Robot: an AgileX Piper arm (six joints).
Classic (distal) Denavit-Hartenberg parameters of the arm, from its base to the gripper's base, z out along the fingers. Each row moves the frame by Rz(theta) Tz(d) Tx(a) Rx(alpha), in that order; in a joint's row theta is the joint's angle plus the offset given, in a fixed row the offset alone. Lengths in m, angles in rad.
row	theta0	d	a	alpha
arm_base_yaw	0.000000	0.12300	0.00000	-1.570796
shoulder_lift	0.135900	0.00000	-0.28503	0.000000
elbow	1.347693	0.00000	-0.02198	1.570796
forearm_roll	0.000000	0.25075	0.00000	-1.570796
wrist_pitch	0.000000	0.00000	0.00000	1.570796
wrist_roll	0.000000	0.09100	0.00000	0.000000
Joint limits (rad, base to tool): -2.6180..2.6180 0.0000..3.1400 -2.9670..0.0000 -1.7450..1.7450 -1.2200..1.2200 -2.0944..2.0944
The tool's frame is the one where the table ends.
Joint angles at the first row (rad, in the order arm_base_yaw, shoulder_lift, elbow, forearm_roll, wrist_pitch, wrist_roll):
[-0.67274 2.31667 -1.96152 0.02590 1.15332 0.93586]
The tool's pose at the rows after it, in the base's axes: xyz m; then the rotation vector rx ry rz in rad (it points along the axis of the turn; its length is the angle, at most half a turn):
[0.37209, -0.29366, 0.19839, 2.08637, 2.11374, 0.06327]
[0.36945, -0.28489, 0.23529, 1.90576, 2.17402, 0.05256]
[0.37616, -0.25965, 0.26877, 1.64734, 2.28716, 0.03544]
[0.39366, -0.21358, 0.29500, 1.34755, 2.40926, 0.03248]
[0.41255, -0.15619, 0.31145, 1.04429, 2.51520, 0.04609]
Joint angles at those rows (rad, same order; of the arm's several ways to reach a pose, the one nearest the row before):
[-0.67274 2.25413 -1.96150 0.02587 1.19097 0.87753]
[-0.66102 2.17565 -1.96151 0.02282 1.19216 0.77271]
[-0.60802 2.10313 -1.96155 0.02083 1.19337 0.63584]
[-0.50104 2.04518 -1.96154 0.02083 1.19330 0.51496]
[-0.36632 2.00764 -1.96059 0.02296 1.19238 0.41680]

